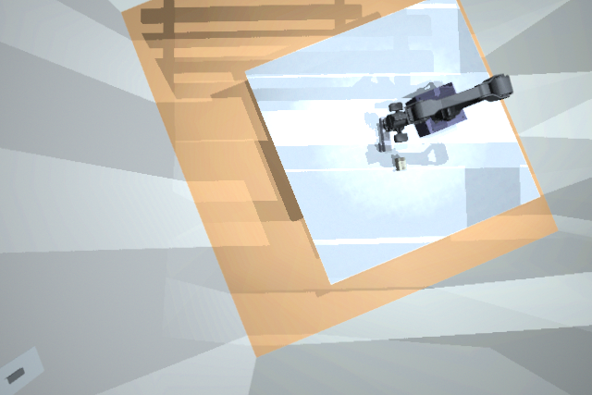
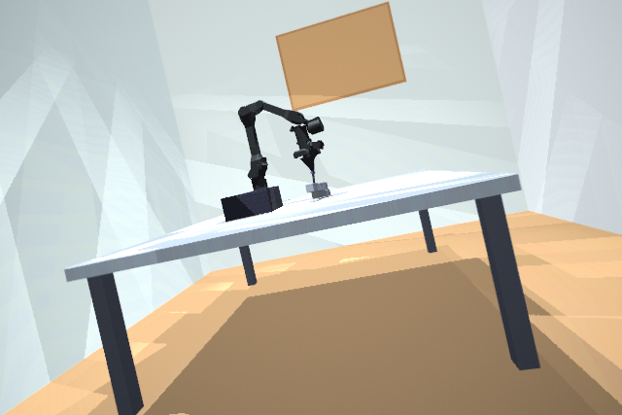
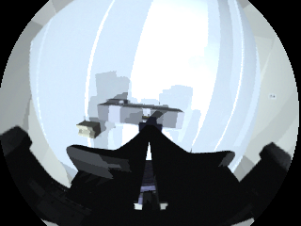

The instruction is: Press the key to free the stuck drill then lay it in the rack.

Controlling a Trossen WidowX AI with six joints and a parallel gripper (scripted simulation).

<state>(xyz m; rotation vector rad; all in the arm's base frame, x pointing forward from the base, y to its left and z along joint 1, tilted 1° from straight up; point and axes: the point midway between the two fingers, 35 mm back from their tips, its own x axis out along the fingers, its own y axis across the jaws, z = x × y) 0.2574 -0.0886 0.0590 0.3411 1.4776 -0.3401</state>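
My gripper tip is 8 cm above the drill, 5 cm to the right of it and 1 cm short of it. From my gripper tip the other things lie so: grey rack: 21 cm to the left, 11 cm below, 1 cm ahead.
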